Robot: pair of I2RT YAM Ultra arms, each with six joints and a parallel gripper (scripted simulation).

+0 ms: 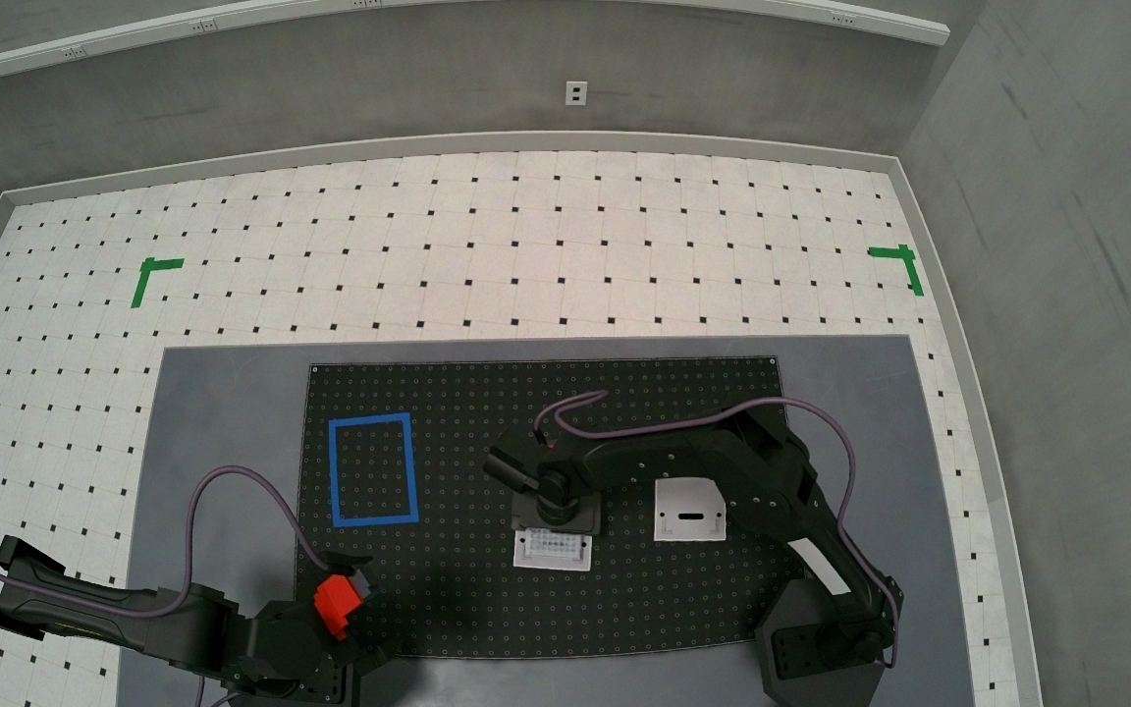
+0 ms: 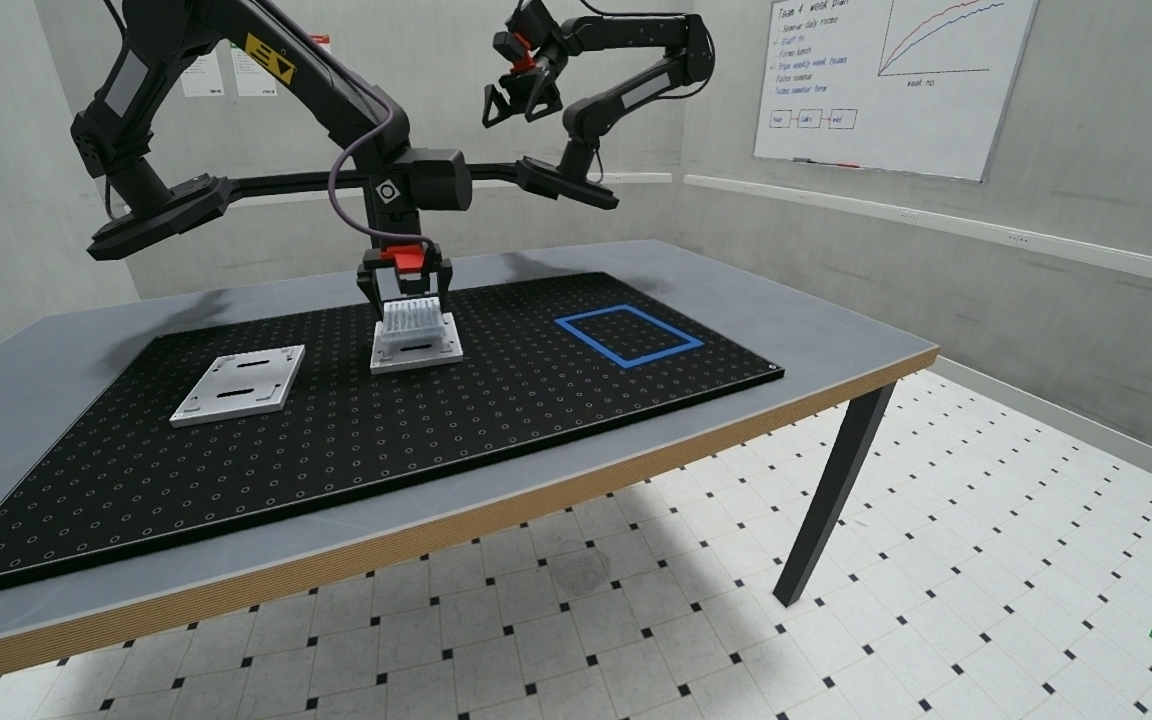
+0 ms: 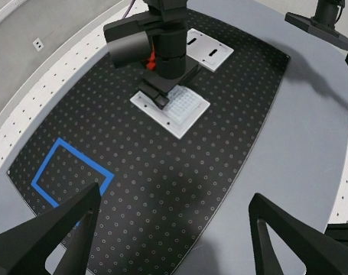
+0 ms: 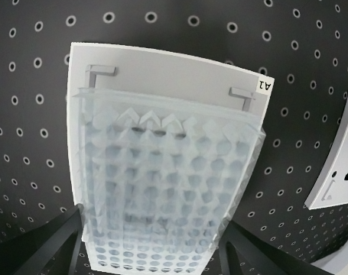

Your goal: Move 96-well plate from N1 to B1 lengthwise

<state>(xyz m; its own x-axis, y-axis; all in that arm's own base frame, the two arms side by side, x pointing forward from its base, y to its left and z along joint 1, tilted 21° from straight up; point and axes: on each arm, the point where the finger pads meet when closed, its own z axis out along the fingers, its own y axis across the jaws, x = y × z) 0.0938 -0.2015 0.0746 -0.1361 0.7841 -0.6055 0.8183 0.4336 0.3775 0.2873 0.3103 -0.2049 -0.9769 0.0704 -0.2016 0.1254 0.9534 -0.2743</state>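
The white plate nest is 4 cm below my right hand and 1 cm ahead of it. Round my right hand: clear 96-well plate 1 cm below.
Now: left hand 280 mm above the clear 96-well plate, 210 mm to the left of it and 150 mm short of it. From my left hand the other things lie so: white plate nest: 310 mm below, 210 mm to the right, 150 mm ahead.
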